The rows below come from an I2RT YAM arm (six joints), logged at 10 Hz.
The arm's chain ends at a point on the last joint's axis. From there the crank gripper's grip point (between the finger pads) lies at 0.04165 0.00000 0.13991 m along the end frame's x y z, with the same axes.
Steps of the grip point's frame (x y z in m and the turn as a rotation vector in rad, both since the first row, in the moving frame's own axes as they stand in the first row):
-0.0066 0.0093 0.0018 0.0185 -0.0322 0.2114
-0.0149 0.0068 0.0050 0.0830 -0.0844 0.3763
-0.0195 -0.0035 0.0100 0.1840 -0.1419 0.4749
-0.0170 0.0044 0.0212 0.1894 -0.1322 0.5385
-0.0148 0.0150 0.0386 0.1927 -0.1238 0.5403
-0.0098 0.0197 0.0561 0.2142 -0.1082 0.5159
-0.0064 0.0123 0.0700 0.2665 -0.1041 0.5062
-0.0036 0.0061 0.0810 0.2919 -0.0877 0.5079
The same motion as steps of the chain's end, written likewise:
-0.0015 0.0036 0.0005 0.0185 -0.0322 0.2114
-0.0025 0.0052 0.0019 0.0830 -0.0844 0.3763
-0.0015 0.0073 0.0063 0.1840 -0.1419 0.4749
-0.0003 0.0136 0.0176 0.1894 -0.1322 0.5385
0.0007 0.0242 0.0352 0.1927 -0.1238 0.5403
0.0026 0.0320 0.0535 0.2142 -0.1082 0.5159
0.0036 0.0318 0.0687 0.2665 -0.1041 0.5062
0.0033 0.0282 0.0809 0.2919 -0.0877 0.5079

